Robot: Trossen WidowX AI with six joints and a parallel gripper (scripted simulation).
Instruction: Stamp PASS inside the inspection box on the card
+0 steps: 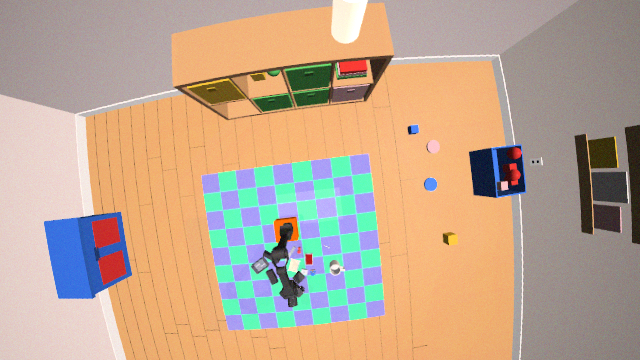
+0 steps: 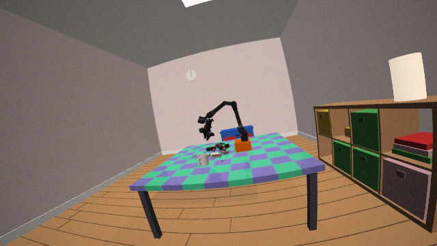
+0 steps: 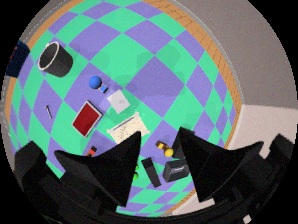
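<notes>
My gripper tip is 150 mm past the green-knobbed stamp, 90 mm to the left of it and 140 mm above it. The rest, counted from my gripper tip: yellow-knobbed stamp: 30 mm behind, 120 mm to the right, 140 mm below; then square tile: 70 mm to the left, 140 mm below; then card: 50 mm behind, 10 mm to the right, 160 mm below.
</notes>
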